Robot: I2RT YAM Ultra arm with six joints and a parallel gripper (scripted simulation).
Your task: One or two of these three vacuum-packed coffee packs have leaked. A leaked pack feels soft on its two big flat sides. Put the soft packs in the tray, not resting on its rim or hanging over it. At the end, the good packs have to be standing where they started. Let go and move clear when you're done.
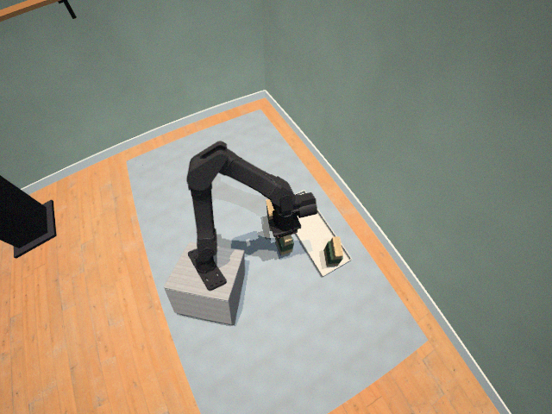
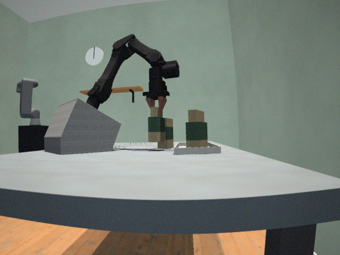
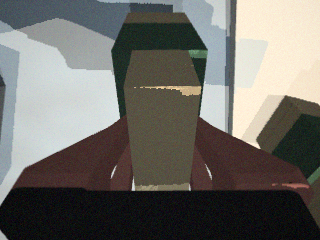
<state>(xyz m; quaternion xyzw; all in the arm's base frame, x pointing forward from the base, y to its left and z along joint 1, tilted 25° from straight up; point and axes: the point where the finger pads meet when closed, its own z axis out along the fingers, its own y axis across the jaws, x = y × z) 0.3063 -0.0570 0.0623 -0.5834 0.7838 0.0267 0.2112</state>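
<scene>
My gripper is now 15 cm short of the white tray and 14 cm above it.
</scene>
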